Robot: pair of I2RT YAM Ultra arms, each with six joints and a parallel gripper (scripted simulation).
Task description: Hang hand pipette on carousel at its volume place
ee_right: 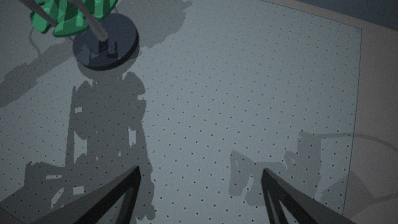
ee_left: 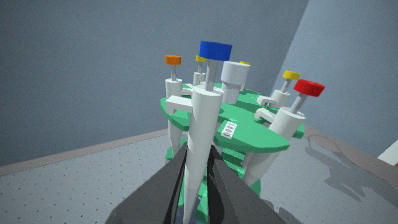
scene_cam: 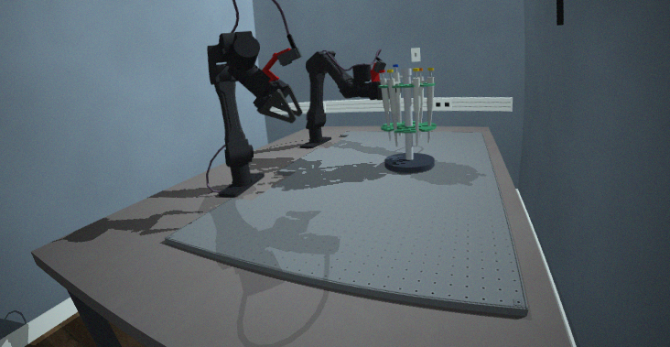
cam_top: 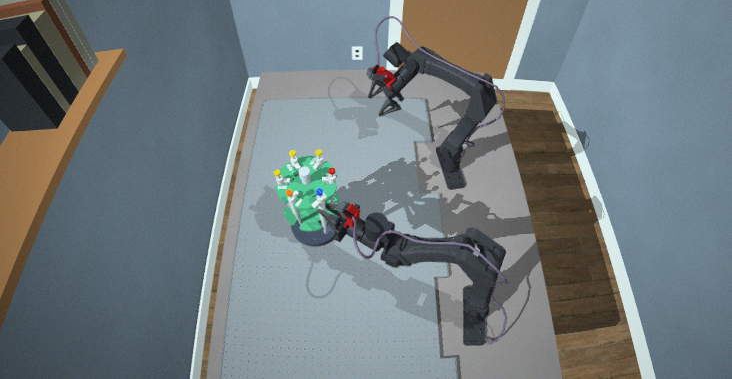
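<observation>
Now: left hand 30 mm above the white hand pipette, 10 mm to the right of it and 10 mm short of it.
</observation>
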